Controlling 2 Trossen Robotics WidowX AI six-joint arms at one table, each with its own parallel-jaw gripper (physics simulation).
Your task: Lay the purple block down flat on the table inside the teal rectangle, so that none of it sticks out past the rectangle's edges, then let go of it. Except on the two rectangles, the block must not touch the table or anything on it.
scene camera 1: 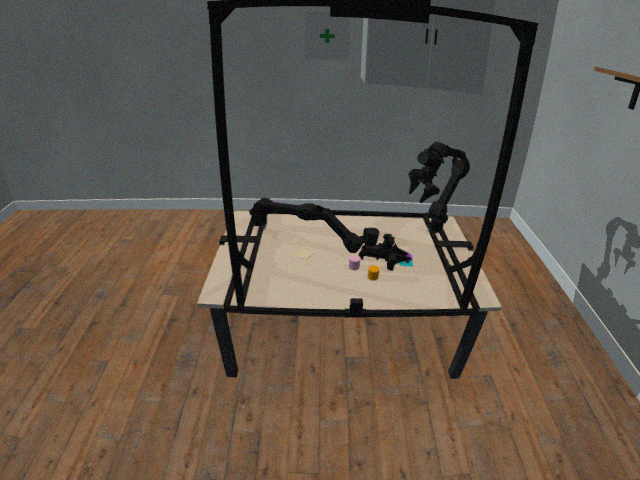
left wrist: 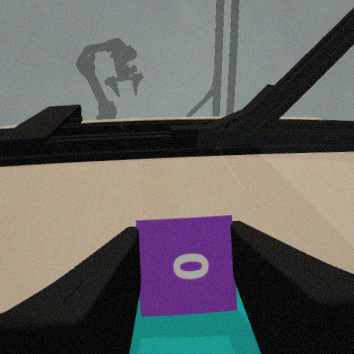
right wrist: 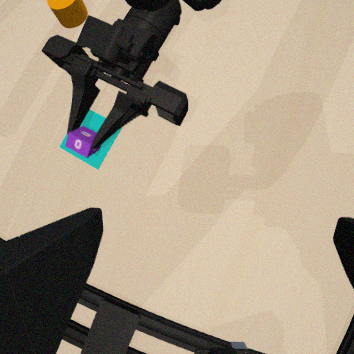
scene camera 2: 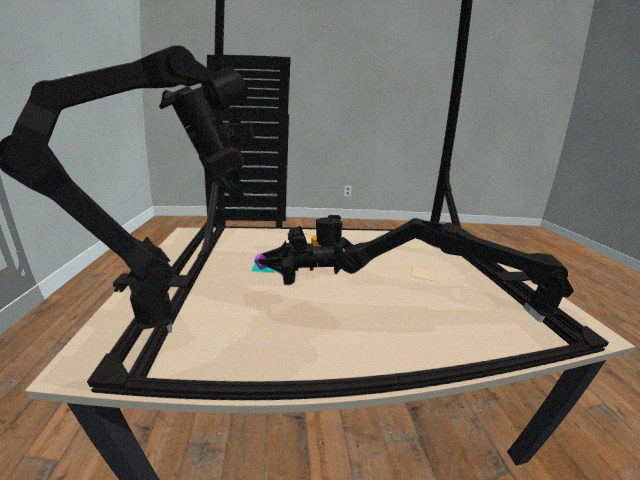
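Where they show: left gripper, fingertip midpoint: [scene camera 1: 409,256] [left wrist: 183,235] [right wrist: 80,141] [scene camera 2: 260,258]; right gripper, fingertip midpoint: [scene camera 1: 414,198] [right wrist: 222,225] [scene camera 2: 238,196]; left arm's base at its link origin: [scene camera 1: 259,222] [scene camera 2: 542,307]; right arm's base at its link origin: [scene camera 1: 436,229] [scene camera 2: 153,317].
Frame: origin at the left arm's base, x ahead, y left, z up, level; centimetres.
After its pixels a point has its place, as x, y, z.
Note:
The purple block [scene camera 1: 408,256] {72.1, -21.4, 1.2} [scene camera 2: 259,260] [left wrist: 187,292] {71.0, -20.9, -0.3} [right wrist: 77,145] {73.2, -20.8, 1.2}, with a white 0 on its faces, is held low over the teal rectangle [scene camera 1: 406,264] {71.5, -23.4, -1.8} [scene camera 2: 262,269] [left wrist: 185,327] [right wrist: 104,150] {72.1, -18.6, -1.8}. I cannot tell whether it touches the rectangle or lies level. In the right wrist view it is toward the rectangle's left side, and teal shows around part of it. My left gripper [left wrist: 183,235] {72.6, -20.9, 0.9} [right wrist: 80,141] {72.6, -20.9, 0.9} is shut on the block from both sides; its fingers hide part of it. My right gripper [scene camera 1: 417,195] {73.7, -4.8, 21.9} [right wrist: 222,225] {73.7, -4.8, 21.9} is open and empty, high above the table.
A pink cylinder [scene camera 1: 354,262] {48.2, -30.2, 2.2} and an orange cylinder [scene camera 1: 373,272] {56.1, -36.2, 2.2} [scene camera 2: 314,240] {57.6, -32.3, 2.3} [right wrist: 69,15] {57.9, -32.4, 0.8} stand near my left gripper and wrist. A pale yellow rectangle [scene camera 1: 304,254] {25.9, -21.6, -1.8} [scene camera 2: 423,273] {25.6, -20.8, -1.8} lies farther toward my left arm's base. Black frame rails run along the table's edges.

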